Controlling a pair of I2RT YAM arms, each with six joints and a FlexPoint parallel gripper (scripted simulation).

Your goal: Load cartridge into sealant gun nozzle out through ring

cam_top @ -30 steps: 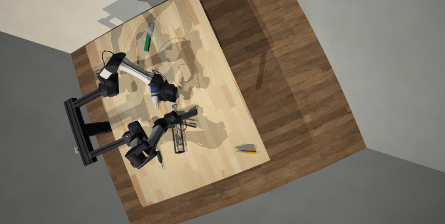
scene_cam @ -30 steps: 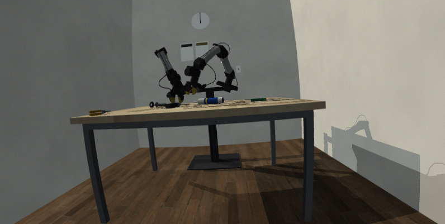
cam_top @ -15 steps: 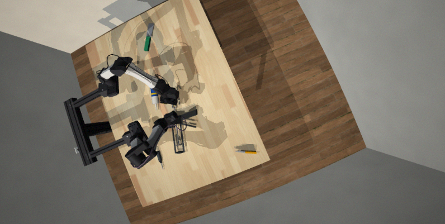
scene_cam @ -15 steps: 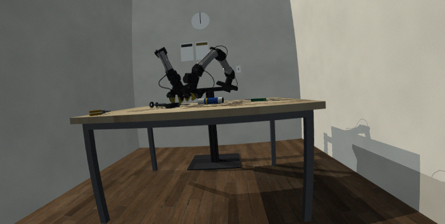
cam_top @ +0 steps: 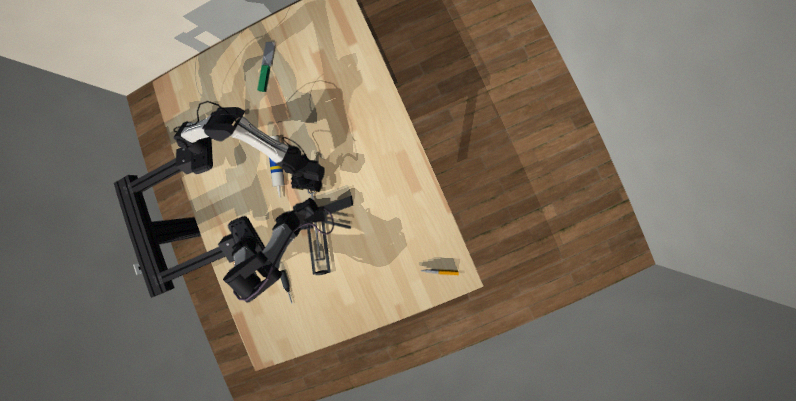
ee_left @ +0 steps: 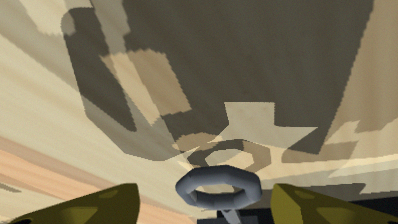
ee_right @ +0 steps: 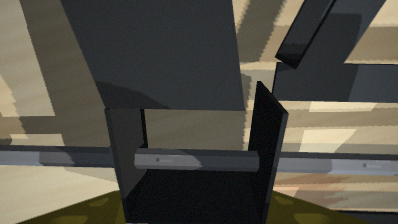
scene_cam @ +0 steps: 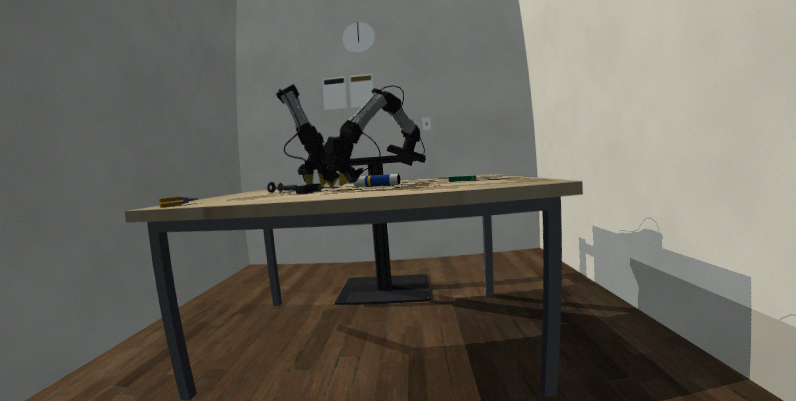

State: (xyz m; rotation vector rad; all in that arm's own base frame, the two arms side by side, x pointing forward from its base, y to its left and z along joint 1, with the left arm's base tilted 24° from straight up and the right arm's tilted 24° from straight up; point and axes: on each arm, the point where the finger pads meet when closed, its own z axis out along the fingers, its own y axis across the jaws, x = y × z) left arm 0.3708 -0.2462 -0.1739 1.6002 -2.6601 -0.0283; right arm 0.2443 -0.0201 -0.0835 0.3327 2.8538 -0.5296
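My right gripper is now 4 cm to the left of the plunger rod and 1 cm above it. Round my right hand: cartridge: 2 cm behind, 26 cm to the left; then thumb plate: 2 cm ahead, 2 cm to the left, 1 cm below; then dark screwdriver: 26 cm behind, 21 cm to the right, 2 cm below.
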